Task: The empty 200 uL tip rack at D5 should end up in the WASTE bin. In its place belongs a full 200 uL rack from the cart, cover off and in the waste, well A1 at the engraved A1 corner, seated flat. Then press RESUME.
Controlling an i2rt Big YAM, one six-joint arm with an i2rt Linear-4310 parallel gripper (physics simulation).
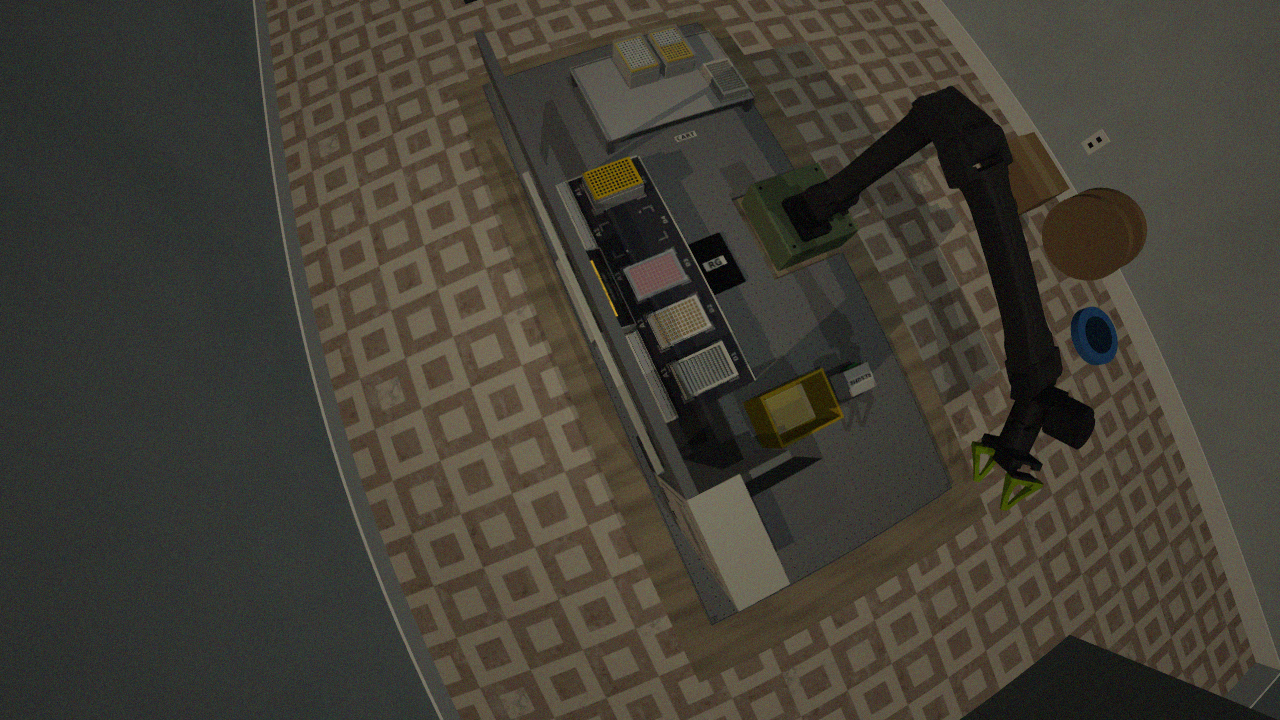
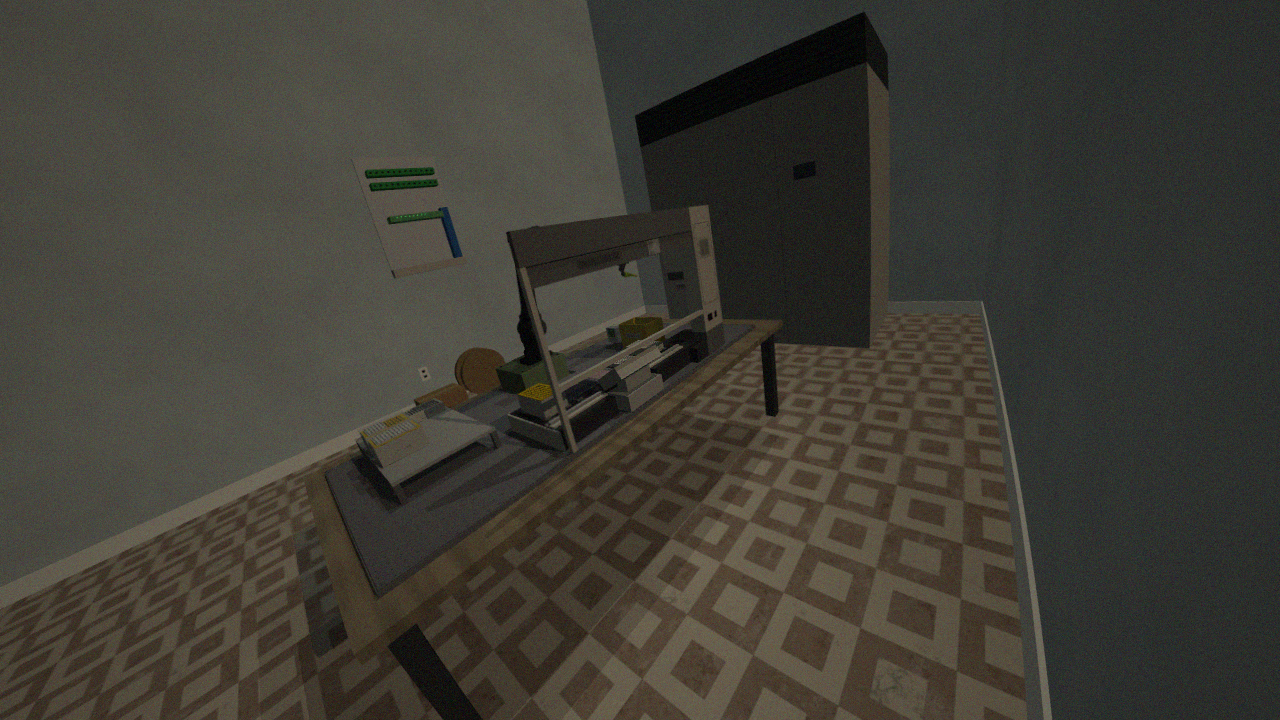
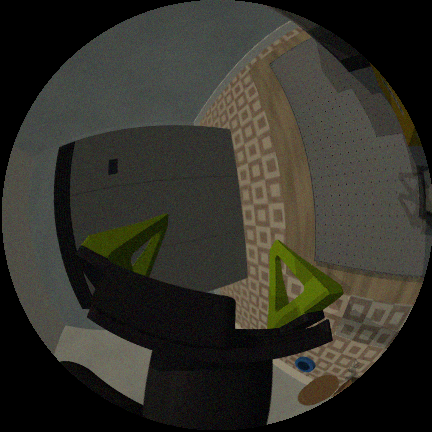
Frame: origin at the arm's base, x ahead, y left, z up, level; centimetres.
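Where they show: gripper, between the fingertips: [image 1: 989,495] [image 2: 640,267] [image 3: 222,233]; arm's base, origin of its link: [image 1: 805,217] [image 2: 536,358].
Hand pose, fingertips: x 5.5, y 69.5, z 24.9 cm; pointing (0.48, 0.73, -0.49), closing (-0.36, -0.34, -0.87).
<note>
Each offset is from my fingertips to the top centre of the thing. "spot": to the spot under its first point.
The yellow-topped tip rack {dz -21.8, dx +35.9, dy -94.6 cm} [image 1: 613,179] [image 2: 538,399] sits at the deck's cart end, its holes dark and empty-looking. The grey-white cart {dz -27.2, dx +9.1, dy -123.8 cm} [image 1: 626,114] [image 2: 447,447] carries a rack filled with pale tips {spot: dz -20.7, dx +15.5, dy -128.9 cm} [image 1: 635,55] and a rack partly showing yellow {dz -20.7, dx +3.9, dy -130.6 cm} [image 1: 673,46]; a grey rack-like piece {dz -24.7, dx -7.2, dy -117.3 cm} [image 1: 726,78] is at its corner. Covers and A1 corners are too small to tell. The yellow waste bin {spot: dz -20.3, dx +12.0, dy -29.5 cm} [image 1: 830,390] [image 2: 640,329] stands beyond the deck's other end. My gripper [image 1: 991,494] [image 3: 222,233] is open and empty, out past the table edge, far from the racks. The RESUME button cannot be made out.
The deck also holds a pink plate {dz -26.5, dx +35.3, dy -69.8 cm} [image 1: 656,273], a beige rack {dz -26.5, dx +35.0, dy -57.4 cm} [image 1: 682,321] and a grey-white rack {dz -24.8, dx +34.7, dy -45.0 cm} [image 1: 705,369]. A grey gantry beam [image 2: 608,234] spans above its rear side, with a pale tower {dz +22.1, dx +50.3, dy -22.4 cm} [image 1: 738,541] [image 2: 704,259]. A small labelled box {dz -23.4, dx +2.1, dy -28.4 cm} [image 1: 857,379] stands beside the bin.
</note>
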